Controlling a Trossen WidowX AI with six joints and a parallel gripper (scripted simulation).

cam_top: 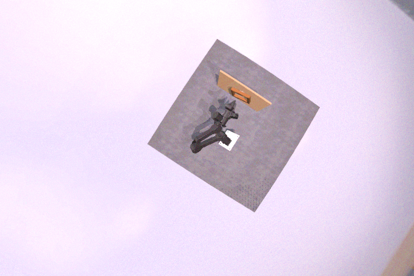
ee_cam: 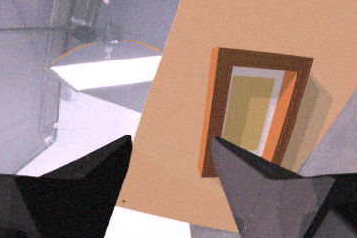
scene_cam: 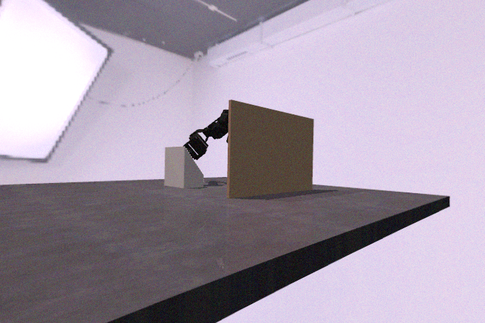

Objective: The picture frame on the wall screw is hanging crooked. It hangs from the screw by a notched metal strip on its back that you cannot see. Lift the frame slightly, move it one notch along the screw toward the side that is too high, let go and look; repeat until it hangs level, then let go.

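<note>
My gripper tip is now 120 mm short of the picture frame, 10 mm to the left of it and 110 mm above it. From my gripper tip the other things lie so: wall board: 130 mm ahead, 120 mm below.
</note>
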